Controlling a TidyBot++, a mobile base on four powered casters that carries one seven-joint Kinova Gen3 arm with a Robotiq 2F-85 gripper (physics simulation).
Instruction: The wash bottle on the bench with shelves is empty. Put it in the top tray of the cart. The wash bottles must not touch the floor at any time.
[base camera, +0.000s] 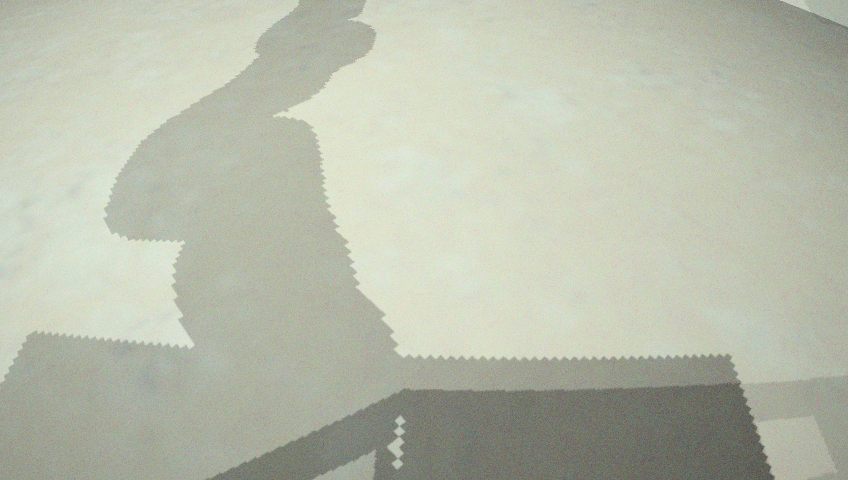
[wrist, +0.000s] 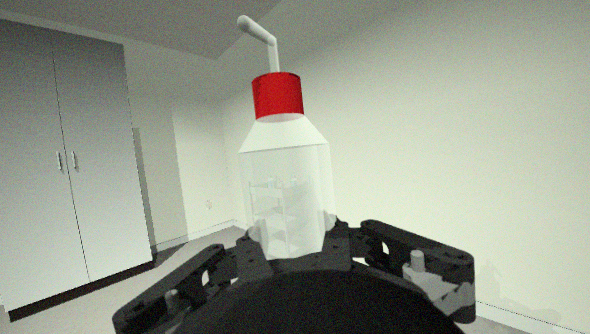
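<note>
The wash bottle (wrist: 285, 170), clear and see-through with a red cap and a bent white spout, stands nearly upright in the middle of the wrist view. My gripper (wrist: 292, 225) is shut on its lower body, one finger on each side. The cart (wrist: 272, 215) shows small and far off through the clear bottle, with several shelves and small bottles on its top tray. Its details are blurred by the bottle. The bottle, the gripper and the cart do not show in the base camera view.
A tall grey cabinet (wrist: 35, 165) with two doors stands at the left in the wrist view. A pale wall (wrist: 450, 150) runs along the right side to a far corner. In the base camera view, shadows of the arm and base lie on the pale floor (base camera: 535, 208).
</note>
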